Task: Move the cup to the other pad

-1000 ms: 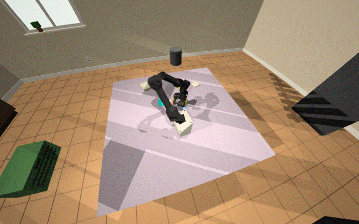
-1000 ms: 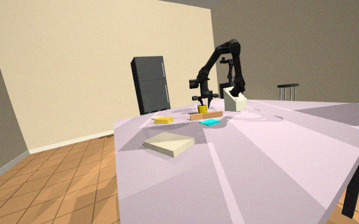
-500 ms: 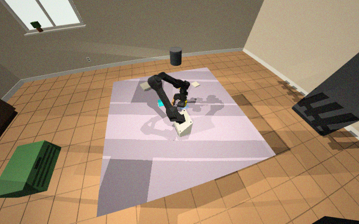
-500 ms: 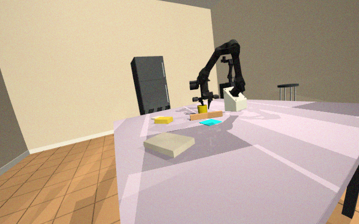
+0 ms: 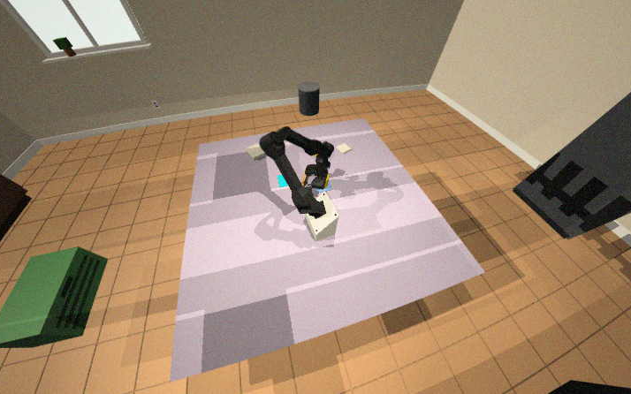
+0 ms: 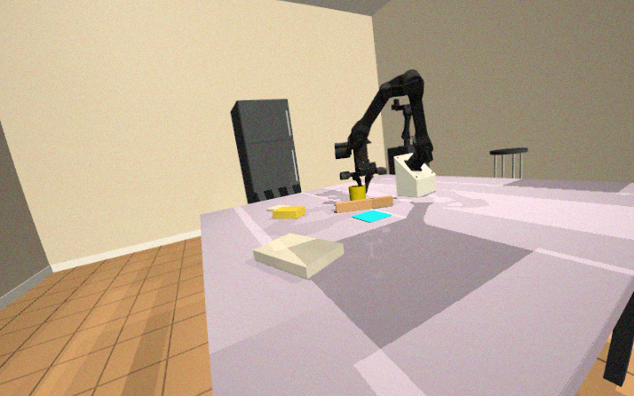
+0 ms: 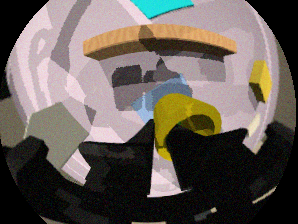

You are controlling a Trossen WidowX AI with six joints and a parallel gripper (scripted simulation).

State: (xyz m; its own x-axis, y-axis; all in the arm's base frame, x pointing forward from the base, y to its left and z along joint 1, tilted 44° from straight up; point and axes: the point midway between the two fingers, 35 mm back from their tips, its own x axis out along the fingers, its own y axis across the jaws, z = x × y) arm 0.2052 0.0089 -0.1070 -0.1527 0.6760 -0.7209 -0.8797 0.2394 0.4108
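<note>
Right now the light blue pad is 2 cm ahead of my gripper tip, 1 cm to the right of it and 4 cm below it. Round my gripper tip: teal pad: 11 cm ahead, 18 cm to the left, 4 cm below; then wooden bar: 7 cm ahead, 9 cm to the left, 3 cm below; then yellow cup: 2 cm ahead, 1 cm to the right.
</note>
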